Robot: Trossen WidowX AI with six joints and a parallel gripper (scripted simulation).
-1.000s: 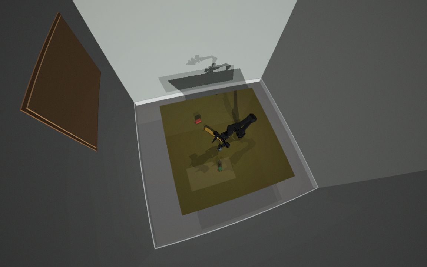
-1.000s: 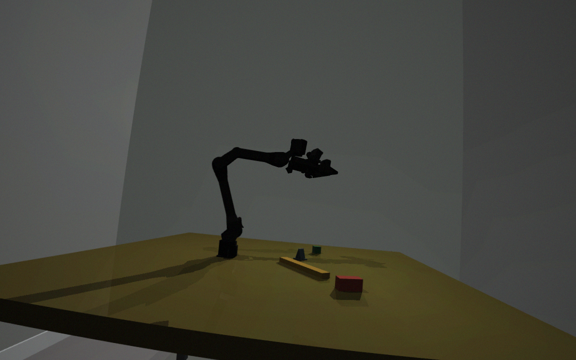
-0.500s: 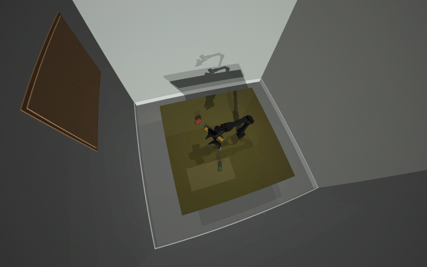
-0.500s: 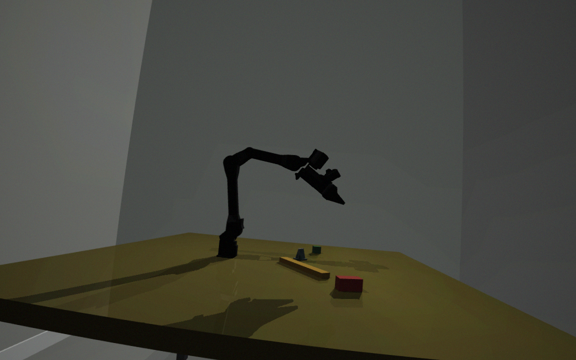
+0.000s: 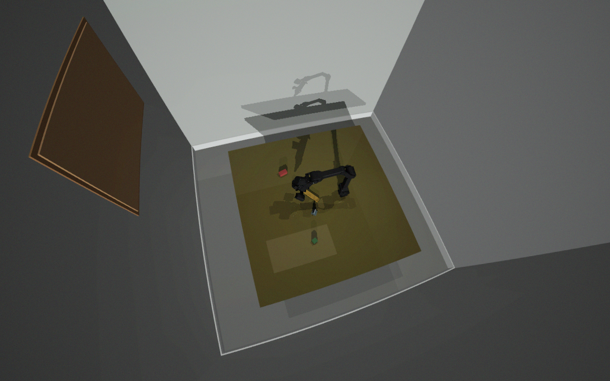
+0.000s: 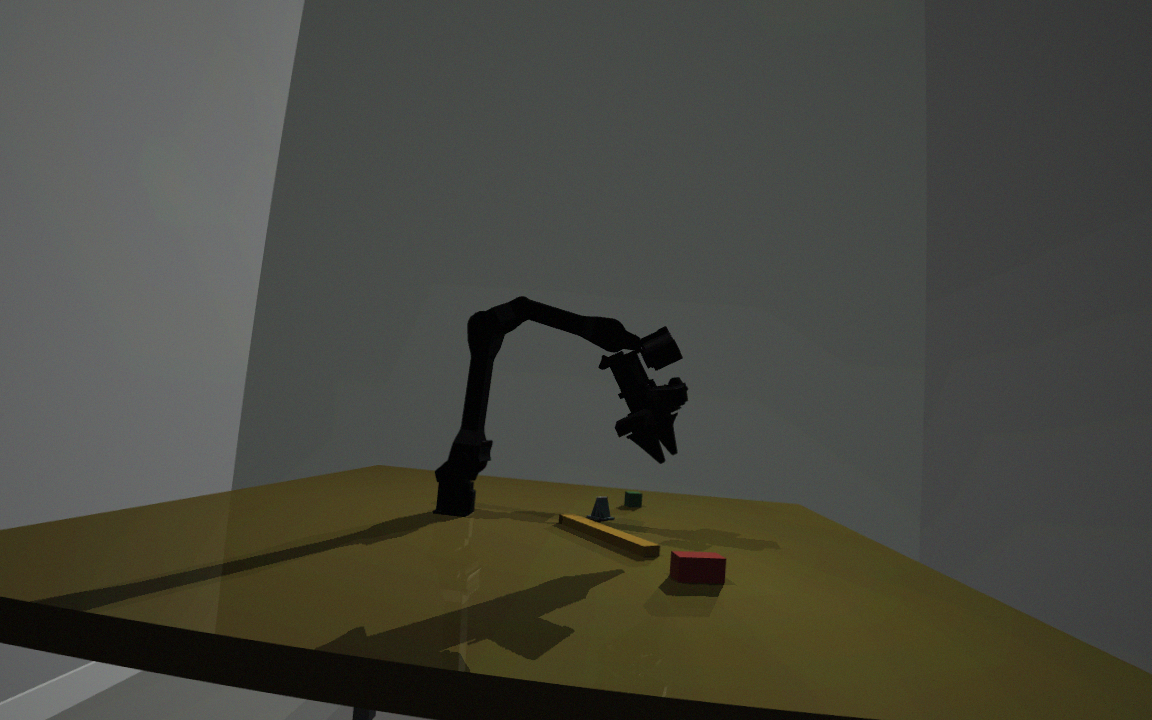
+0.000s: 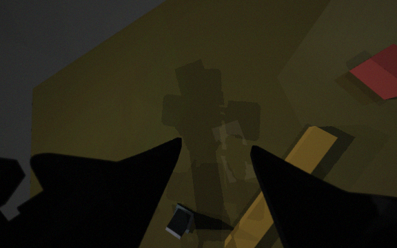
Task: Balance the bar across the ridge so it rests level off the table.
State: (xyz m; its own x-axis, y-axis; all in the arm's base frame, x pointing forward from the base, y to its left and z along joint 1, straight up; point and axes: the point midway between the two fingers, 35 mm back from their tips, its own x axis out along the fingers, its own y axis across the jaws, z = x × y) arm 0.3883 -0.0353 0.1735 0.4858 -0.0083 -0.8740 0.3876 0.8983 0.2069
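My gripper tip is now 140 mm above the bar, 110 mm past it and 50 mm to the left of it. From my gripper tip the other things lie so: red block (270 mm to the right, 130 mm below, 30 mm ahead); then small green cube (350 mm to the left, 130 mm below, 50 mm behind).
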